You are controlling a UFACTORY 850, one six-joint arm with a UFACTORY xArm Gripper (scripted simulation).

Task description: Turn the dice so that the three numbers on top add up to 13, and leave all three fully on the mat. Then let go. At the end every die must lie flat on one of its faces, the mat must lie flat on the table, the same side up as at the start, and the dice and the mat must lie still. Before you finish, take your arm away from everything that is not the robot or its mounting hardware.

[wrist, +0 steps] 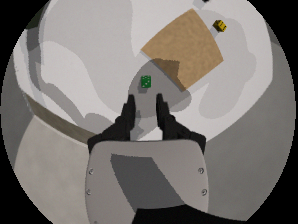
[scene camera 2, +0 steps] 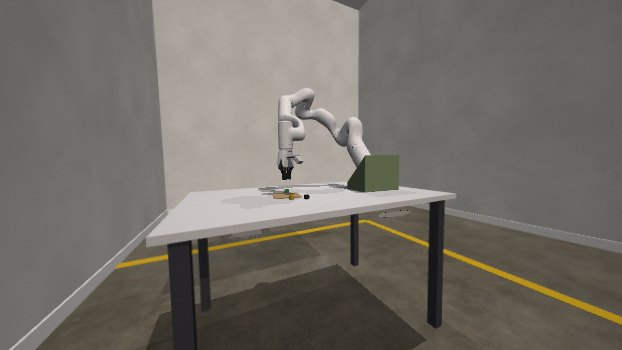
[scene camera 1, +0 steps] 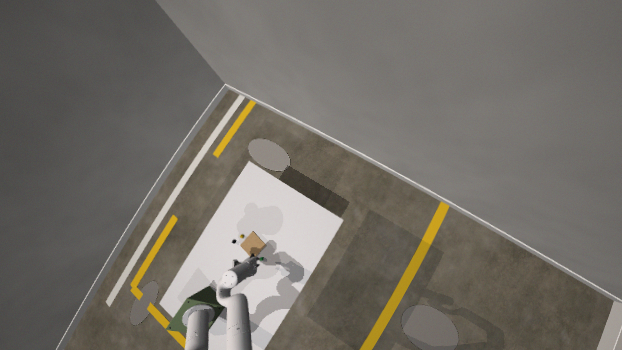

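Observation:
A mat can be seen in the pictures, together with the gripper.

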